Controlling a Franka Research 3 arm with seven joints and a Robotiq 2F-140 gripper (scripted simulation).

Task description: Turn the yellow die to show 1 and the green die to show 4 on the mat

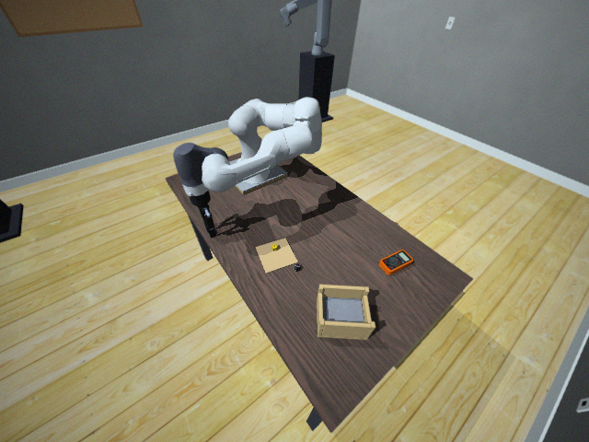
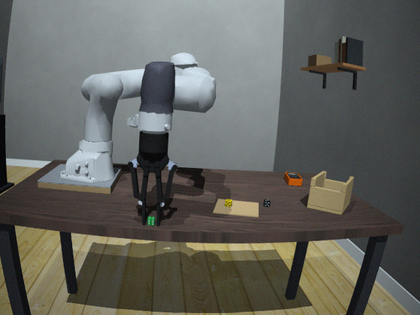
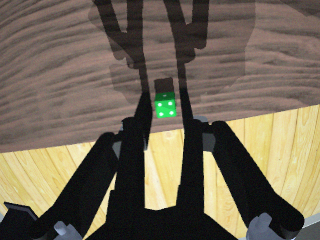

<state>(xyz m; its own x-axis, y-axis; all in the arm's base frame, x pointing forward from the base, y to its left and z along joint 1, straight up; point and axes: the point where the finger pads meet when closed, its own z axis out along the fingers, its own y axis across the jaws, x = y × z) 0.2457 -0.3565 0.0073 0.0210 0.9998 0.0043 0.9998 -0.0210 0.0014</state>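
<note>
My gripper is now 3 cm above the green die. The rest, counted from my hand: yellow die: 23 cm ahead, 19 cm to the left, 2 cm below; then black die: 37 cm ahead, 21 cm to the left, 3 cm below; then tan mat: 26 cm ahead, 18 cm to the left, 3 cm below.
</note>
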